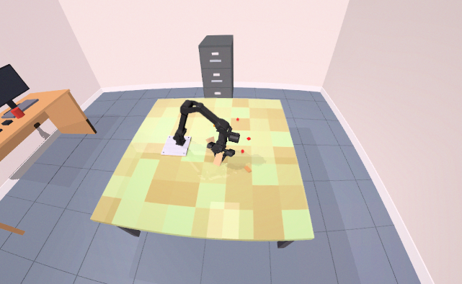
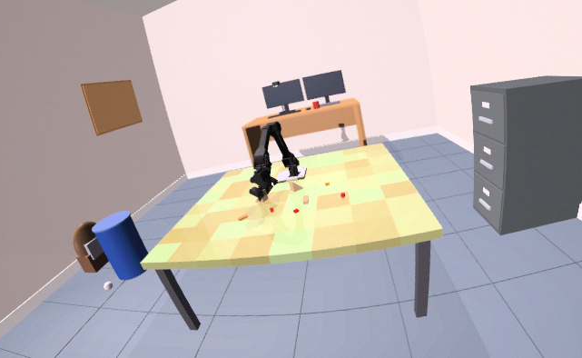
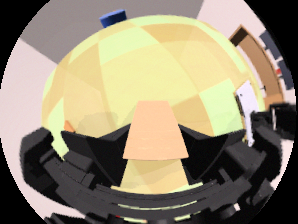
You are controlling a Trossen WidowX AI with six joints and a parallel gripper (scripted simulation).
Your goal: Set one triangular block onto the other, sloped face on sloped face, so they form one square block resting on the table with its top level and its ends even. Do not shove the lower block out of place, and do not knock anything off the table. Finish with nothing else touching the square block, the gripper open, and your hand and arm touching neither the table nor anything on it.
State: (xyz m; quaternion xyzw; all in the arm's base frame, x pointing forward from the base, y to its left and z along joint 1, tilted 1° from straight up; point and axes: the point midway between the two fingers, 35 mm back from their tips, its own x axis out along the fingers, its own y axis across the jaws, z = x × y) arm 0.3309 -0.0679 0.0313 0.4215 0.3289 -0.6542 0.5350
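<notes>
The triangular block lies 10 mm to the left of my gripper tip and 10 mm above it. Round my gripper tip: small tan block: 270 mm to the left, 40 mm ahead.
</notes>
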